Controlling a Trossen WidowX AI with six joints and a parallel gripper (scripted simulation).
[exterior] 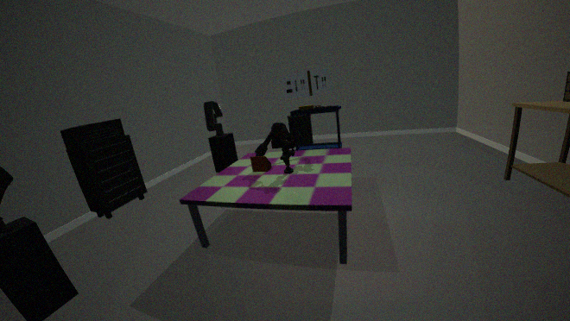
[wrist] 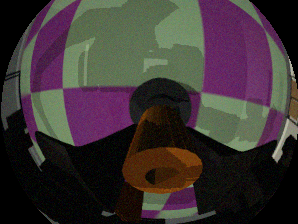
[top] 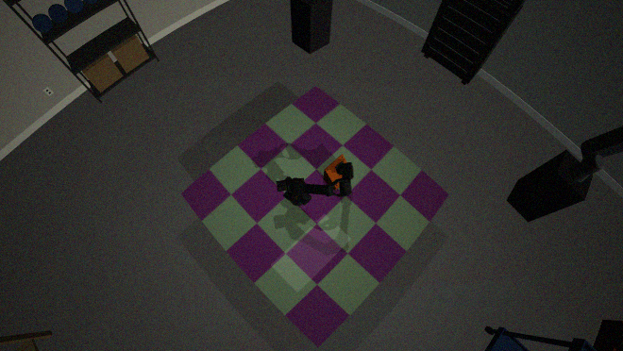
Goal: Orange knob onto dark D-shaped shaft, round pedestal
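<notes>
The orange knob lies 2 cm above my gripper tip. The rest, counted from my gripper tip: pedestal 4 cm below.
</notes>
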